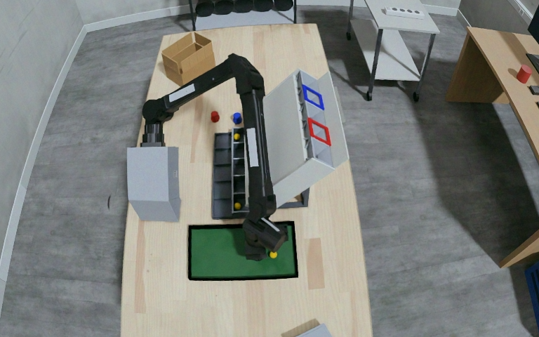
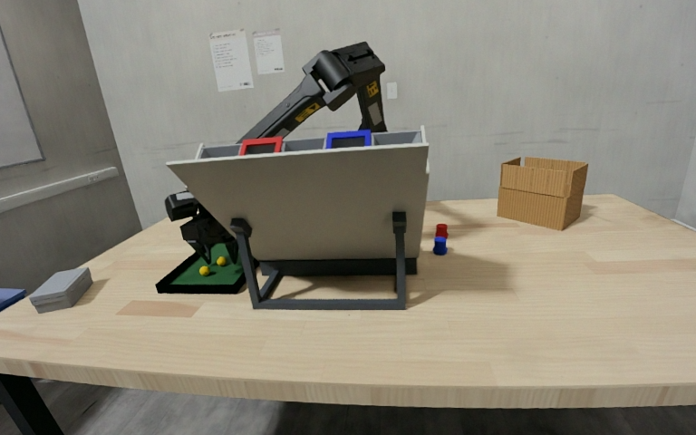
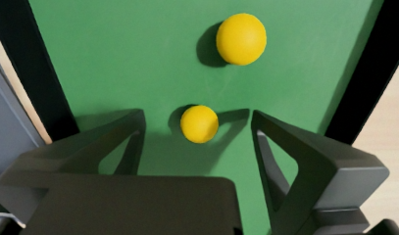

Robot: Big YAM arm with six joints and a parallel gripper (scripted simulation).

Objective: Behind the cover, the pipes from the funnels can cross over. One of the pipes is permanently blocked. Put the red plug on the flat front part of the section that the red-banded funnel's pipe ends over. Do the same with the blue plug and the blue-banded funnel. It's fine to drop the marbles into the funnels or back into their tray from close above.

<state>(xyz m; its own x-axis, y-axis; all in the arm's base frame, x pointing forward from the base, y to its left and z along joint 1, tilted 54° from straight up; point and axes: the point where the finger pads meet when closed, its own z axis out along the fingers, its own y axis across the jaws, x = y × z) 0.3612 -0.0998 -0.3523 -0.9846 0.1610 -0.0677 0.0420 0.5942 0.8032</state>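
Right now the green tray is 50 mm behind my hand and 10 mm below it. The rest, counted from my hand: grey cover (80 mm ahead, 320 mm to the left, 190 mm above); then grey box (140 mm ahead, 370 mm to the right, 10 mm above).
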